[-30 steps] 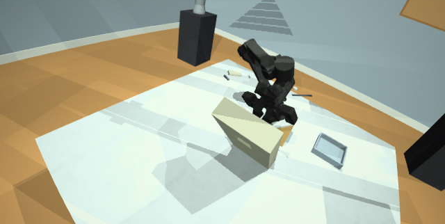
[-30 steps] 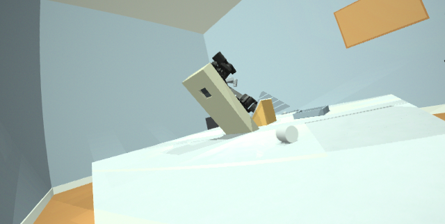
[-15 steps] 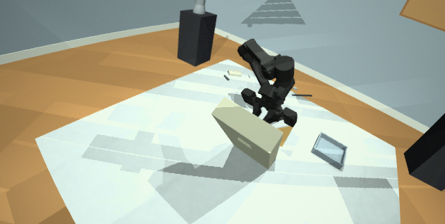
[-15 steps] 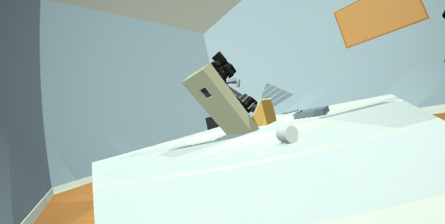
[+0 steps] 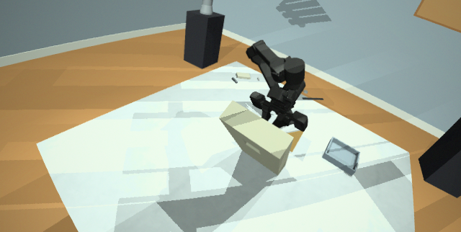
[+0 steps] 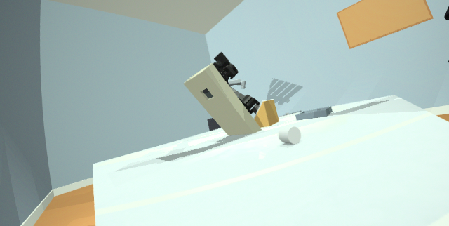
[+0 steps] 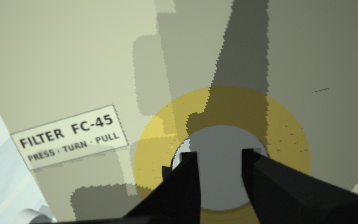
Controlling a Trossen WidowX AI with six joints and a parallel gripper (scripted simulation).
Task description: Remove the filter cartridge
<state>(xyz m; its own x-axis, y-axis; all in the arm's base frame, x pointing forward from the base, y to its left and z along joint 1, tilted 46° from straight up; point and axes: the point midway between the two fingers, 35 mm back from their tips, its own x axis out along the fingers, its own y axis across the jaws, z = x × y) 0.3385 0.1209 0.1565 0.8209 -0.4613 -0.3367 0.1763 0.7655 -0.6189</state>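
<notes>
The round filter cartridge is 10 mm below my gripper tip and 10 mm ahead of it. The rest, counted from my gripper tip: beige service panel (80 mm below, 40 mm behind); then grey tray (410 mm behind, 320 mm to the left, 240 mm below).
</notes>
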